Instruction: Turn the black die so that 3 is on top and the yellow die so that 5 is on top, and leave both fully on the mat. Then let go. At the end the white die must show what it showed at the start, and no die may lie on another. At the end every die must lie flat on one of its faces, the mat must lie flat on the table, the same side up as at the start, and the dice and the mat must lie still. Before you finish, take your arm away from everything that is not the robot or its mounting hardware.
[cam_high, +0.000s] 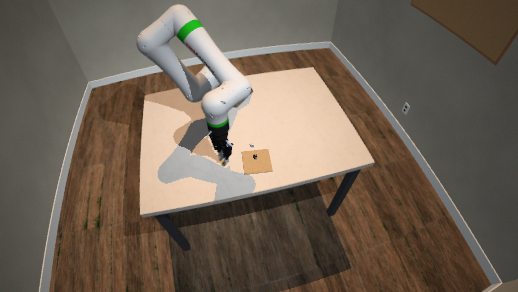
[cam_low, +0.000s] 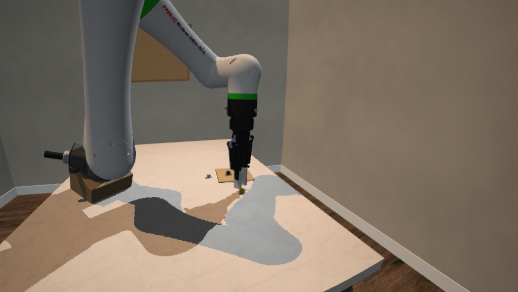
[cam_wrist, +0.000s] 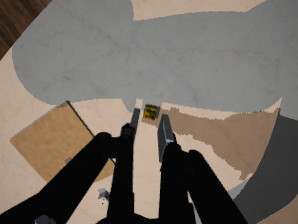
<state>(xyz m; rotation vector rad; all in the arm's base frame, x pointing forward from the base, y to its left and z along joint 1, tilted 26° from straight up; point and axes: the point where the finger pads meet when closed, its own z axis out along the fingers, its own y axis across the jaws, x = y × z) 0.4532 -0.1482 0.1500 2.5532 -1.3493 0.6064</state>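
Now: the yellow die 5 cm below my hand and 1 cm to the right of it. Round my hand: tan mat: 15 cm to the left, 5 cm below, 5 cm ahead; white die: 17 cm to the left, 5 cm below, 5 cm behind; black die: 16 cm to the left, 4 cm below, 3 cm ahead.
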